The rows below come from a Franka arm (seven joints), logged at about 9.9 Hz.
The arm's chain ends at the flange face. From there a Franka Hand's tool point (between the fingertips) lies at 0.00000 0.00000 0.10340 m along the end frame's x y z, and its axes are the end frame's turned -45 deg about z.
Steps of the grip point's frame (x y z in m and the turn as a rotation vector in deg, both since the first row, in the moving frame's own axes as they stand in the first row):
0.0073, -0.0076, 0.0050, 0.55, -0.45, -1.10
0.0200, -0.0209, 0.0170, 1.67, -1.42, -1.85
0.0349, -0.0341, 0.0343, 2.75, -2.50, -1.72
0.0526, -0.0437, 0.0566, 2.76, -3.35, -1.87
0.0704, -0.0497, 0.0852, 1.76, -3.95, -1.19
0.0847, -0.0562, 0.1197, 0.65, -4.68, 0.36
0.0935, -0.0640, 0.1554, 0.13, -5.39, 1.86
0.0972, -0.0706, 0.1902, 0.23, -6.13, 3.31
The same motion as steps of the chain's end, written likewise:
0.0011, -0.0104, 0.0050, 0.07, -0.71, -1.10
0.0033, -0.0287, 0.0171, 0.18, -2.18, -1.85
0.0073, -0.0486, 0.0345, 0.18, -3.71, -1.72
0.0141, -0.0690, 0.0569, -0.42, -4.32, -1.87
0.0219, -0.0878, 0.0855, -1.55, -4.04, -1.19
0.0270, -0.1047, 0.1201, -2.85, -3.77, 0.36
0.0280, -0.1180, 0.1559, -3.72, -3.90, 1.86
0.0271, -0.1259, 0.1908, -4.17, -4.50, 3.31

